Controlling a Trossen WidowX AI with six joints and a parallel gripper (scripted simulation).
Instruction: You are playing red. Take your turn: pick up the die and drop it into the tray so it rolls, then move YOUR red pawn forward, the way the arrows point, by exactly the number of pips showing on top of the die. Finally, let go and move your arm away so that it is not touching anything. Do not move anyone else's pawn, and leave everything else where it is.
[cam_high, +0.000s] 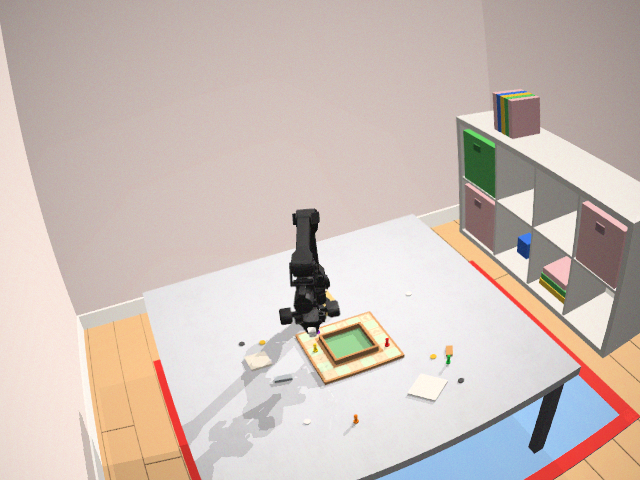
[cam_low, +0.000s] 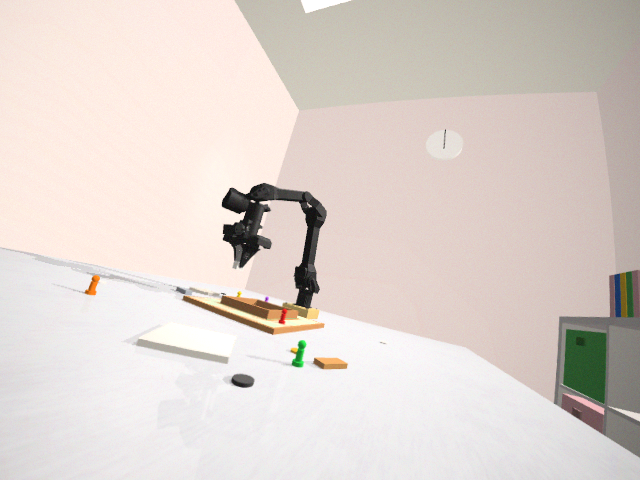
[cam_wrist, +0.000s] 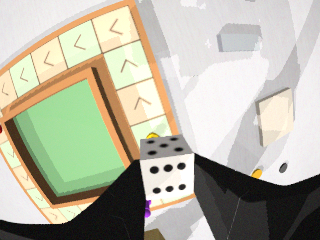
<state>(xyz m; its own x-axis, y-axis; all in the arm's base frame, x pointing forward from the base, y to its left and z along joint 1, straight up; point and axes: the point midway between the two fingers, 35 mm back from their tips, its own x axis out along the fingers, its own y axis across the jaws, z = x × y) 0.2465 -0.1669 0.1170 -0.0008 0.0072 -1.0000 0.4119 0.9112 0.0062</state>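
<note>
Right now the red pawn is 11 cm ahead of my gripper tip, 22 cm to the left of it and 9 cm below it. Round my gripper tip: yellow pawn (3 cm behind, 1 cm to the left, 9 cm below); then die (right at my gripper tip); then purple pawn (11 cm behind, 7 cm to the left, 9 cm below).
</note>
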